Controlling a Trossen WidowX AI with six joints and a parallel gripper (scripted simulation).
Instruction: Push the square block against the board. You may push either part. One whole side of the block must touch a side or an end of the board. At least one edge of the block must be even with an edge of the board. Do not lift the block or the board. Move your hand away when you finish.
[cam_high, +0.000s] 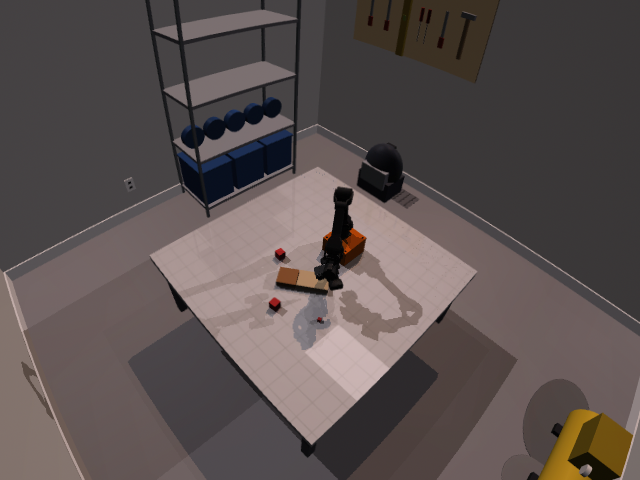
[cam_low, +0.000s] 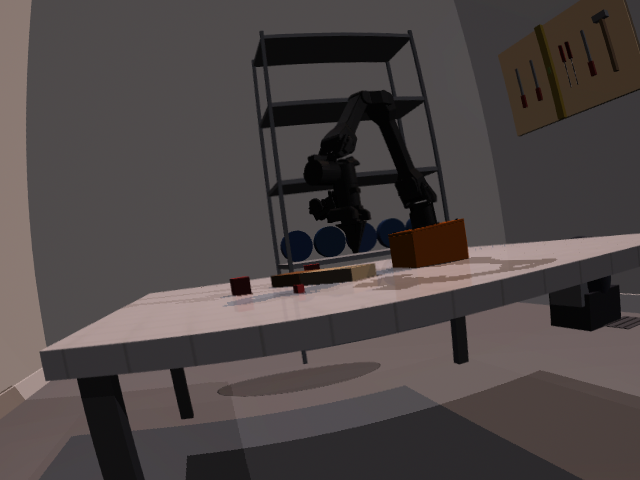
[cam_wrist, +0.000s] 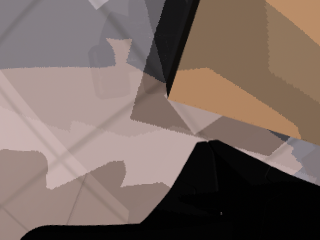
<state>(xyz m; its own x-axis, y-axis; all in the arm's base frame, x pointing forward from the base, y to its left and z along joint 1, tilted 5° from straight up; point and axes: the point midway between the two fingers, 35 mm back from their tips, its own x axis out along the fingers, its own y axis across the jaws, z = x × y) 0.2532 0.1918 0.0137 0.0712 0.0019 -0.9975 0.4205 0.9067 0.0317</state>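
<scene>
Right now the flat wooden board is 9 cm to the right of my gripper tip, 5 cm below it and 3 cm ahead of it. Also, from my gripper tip: square block (18 cm to the right, 12 cm ahead, 5 cm below); then tiny red cube (15 cm ahead, 10 cm to the left, 5 cm below).
</scene>
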